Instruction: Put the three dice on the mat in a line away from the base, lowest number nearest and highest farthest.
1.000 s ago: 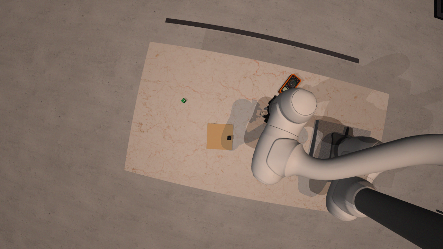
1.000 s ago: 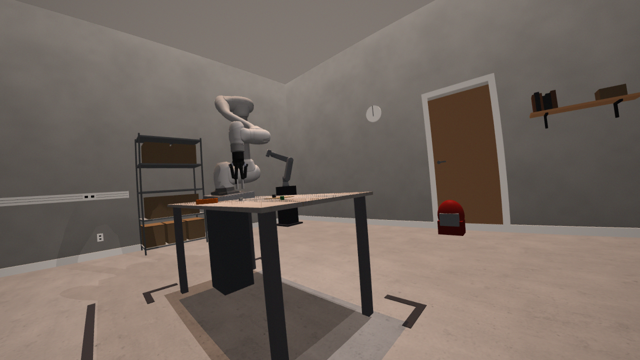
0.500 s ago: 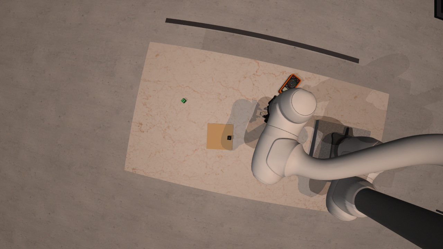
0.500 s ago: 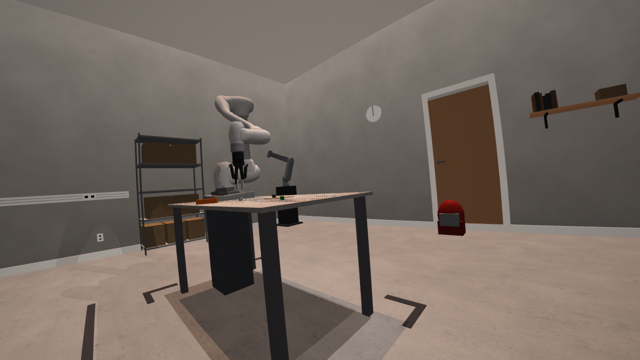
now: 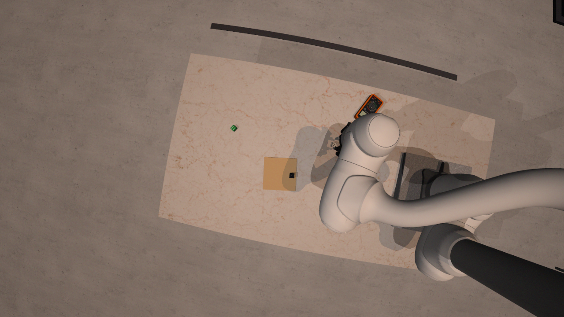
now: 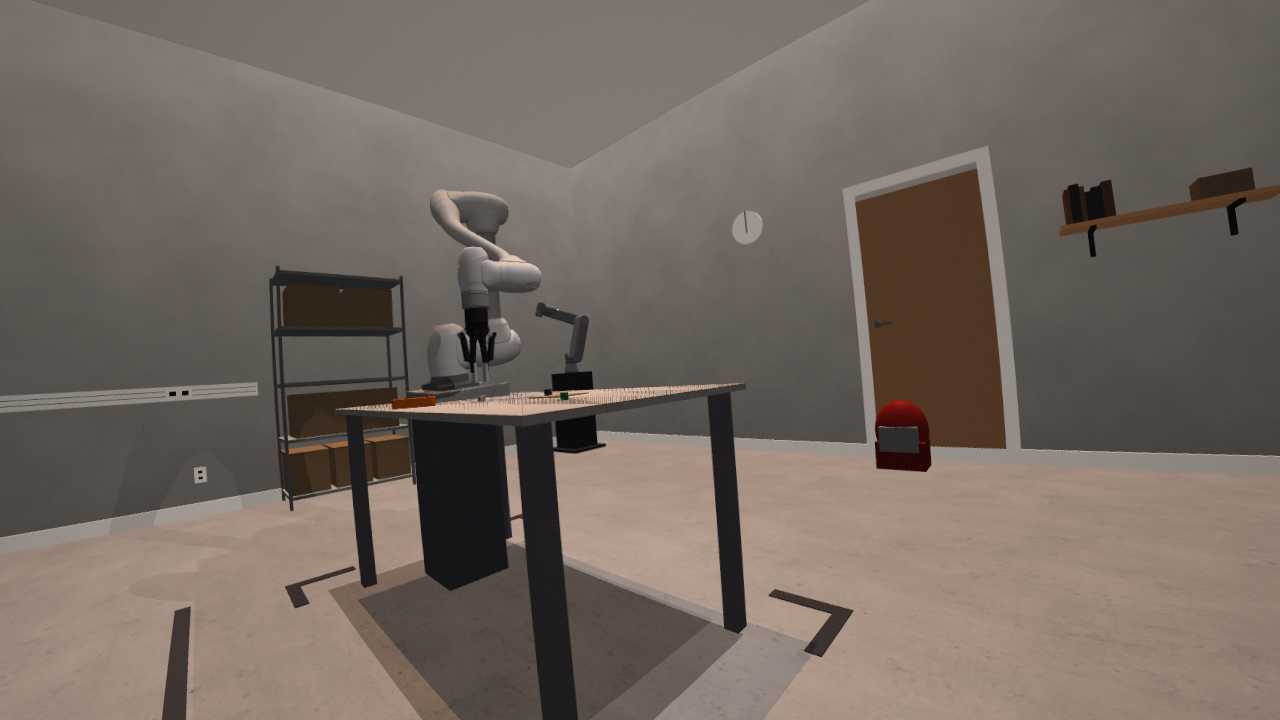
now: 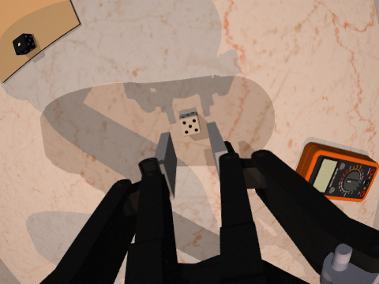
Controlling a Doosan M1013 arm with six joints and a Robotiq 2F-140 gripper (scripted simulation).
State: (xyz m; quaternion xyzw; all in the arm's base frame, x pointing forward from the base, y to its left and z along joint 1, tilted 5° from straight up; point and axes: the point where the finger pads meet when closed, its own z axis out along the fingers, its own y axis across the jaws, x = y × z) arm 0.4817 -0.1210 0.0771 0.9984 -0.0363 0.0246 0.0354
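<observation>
Right now my hand is 90 mm above the white die. From my hand the other things lie so: black die: 160 mm ahead, 160 mm to the left, 80 mm below; then mat: 210 mm ahead, 160 mm to the left, 100 mm below; then orange multimeter: 120 mm behind, 180 mm to the right, 80 mm below.
</observation>
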